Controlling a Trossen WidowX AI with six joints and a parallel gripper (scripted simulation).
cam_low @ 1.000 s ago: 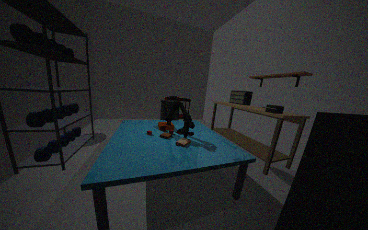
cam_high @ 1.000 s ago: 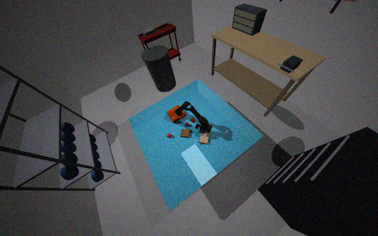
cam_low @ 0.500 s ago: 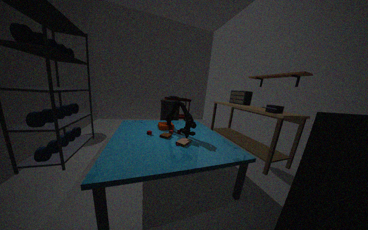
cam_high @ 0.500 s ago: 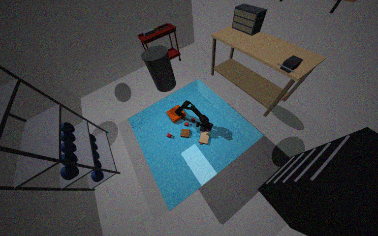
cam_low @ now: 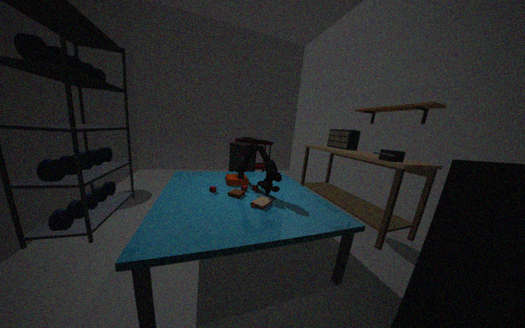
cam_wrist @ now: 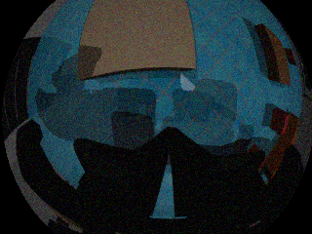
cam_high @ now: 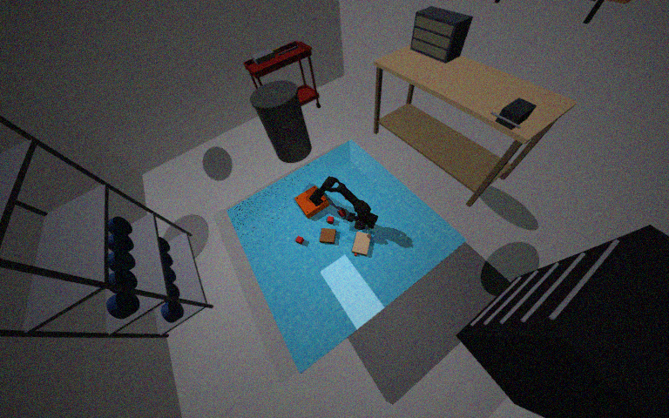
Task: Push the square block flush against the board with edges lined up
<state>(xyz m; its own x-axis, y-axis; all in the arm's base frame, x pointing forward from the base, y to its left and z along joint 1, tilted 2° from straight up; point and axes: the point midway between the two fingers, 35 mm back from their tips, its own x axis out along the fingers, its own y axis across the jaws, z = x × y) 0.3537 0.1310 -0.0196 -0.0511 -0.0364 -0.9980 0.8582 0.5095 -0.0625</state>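
My gripper tip is 9 cm past the square brown block and 23 cm to the left of it. Also, from my gripper tip: tan board: 10 cm ahead, 8 cm to the right.
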